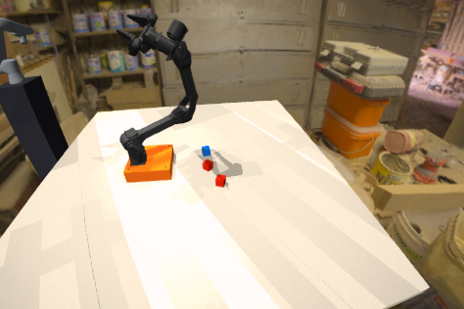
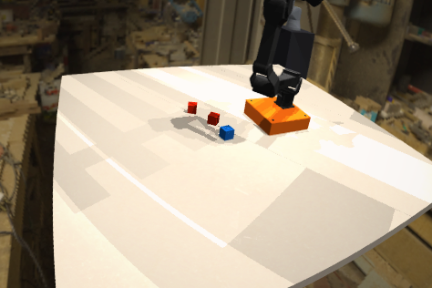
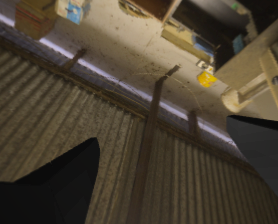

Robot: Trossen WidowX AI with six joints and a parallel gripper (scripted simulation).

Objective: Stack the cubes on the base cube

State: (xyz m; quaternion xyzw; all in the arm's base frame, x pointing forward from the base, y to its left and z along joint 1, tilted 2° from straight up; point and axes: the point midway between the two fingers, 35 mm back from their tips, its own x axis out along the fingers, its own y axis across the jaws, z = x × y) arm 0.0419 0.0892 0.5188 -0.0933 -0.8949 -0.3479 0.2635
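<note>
Now: the blue cube 57 cm below my gripper tip, 28 cm ahead of it and 4 cm to the right of it.
</note>
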